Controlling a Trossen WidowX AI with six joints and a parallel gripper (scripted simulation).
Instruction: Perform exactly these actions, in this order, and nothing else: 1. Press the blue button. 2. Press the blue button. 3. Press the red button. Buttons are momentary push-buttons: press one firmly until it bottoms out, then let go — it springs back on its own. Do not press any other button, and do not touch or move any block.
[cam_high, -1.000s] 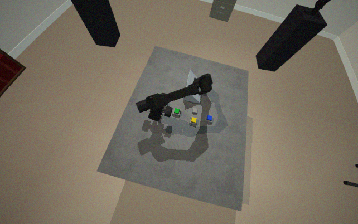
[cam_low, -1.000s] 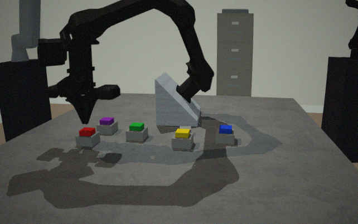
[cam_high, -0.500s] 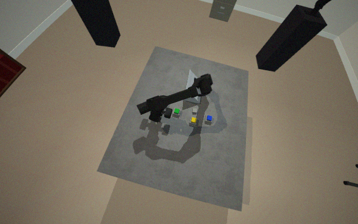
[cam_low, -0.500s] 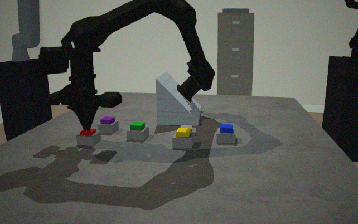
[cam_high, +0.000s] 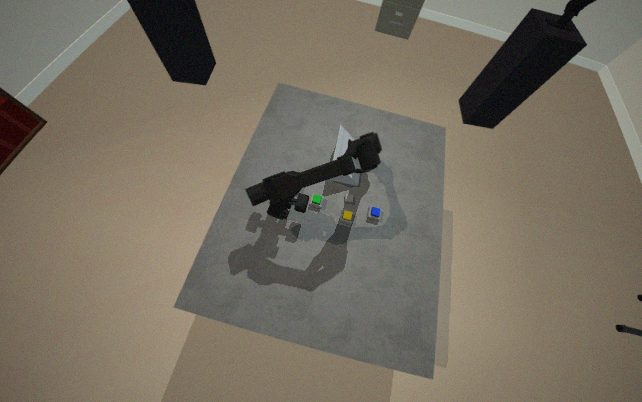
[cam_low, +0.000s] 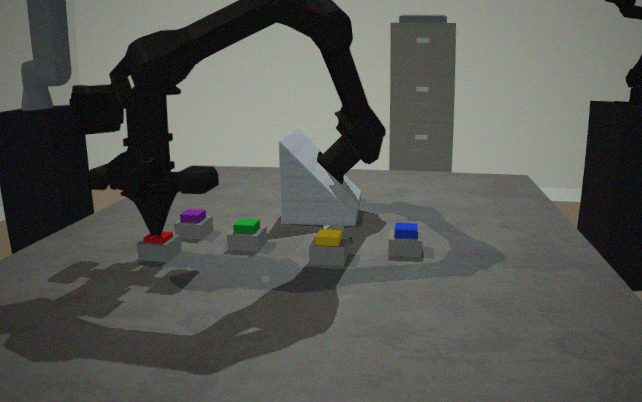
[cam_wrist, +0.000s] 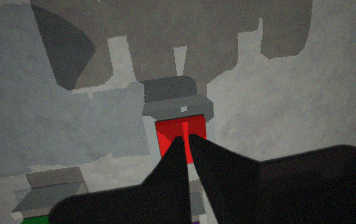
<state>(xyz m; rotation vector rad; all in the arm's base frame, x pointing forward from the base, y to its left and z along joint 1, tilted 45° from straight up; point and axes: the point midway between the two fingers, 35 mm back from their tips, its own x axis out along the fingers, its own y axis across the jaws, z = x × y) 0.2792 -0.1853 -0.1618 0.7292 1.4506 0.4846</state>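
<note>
My gripper tip is right at the red button. Also, from my gripper tip: purple button 10 cm behind, 3 cm to the left; green button 5 cm behind, 13 cm to the left; yellow button 25 cm to the left.
</note>
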